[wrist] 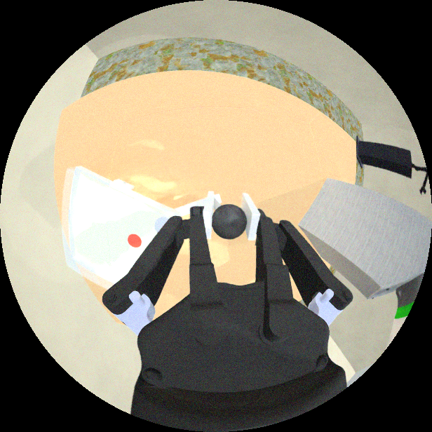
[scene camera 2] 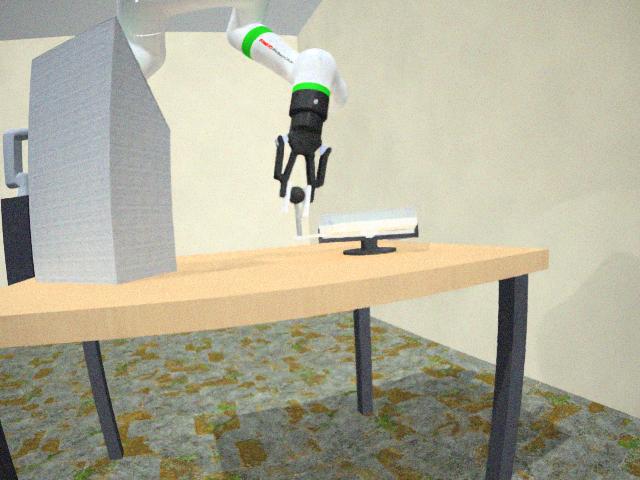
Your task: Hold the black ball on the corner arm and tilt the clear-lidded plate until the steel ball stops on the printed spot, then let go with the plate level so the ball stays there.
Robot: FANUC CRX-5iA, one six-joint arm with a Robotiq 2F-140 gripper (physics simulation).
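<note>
The black ball [scene camera 2: 297, 194] [wrist: 229, 221] tops a thin upright post on the corner arm [scene camera 2: 307, 237] [wrist: 187, 207]. My gripper [scene camera 2: 296, 200] [wrist: 227, 201] is shut on it, one white finger pad on each side. The white plate with its clear lid [scene camera 2: 369, 223] [wrist: 97, 200] leans slightly down toward the gripper side, on a black stand [scene camera 2: 370, 246]. The red printed spot [wrist: 134, 240] shows in the wrist view. The steel ball, a pale blue-grey disc [wrist: 160, 223], lies off the spot, near the arm's corner, partly beside a dark finger link.
A tall grey block [scene camera 2: 77, 170] [wrist: 365, 232] stands on the wooden table [scene camera 2: 248, 281] [wrist: 220, 130], on the other side of the gripper from the plate. A dark object [wrist: 385, 157] shows past the table edge. A wall [scene camera 2: 491, 129] rises behind.
</note>
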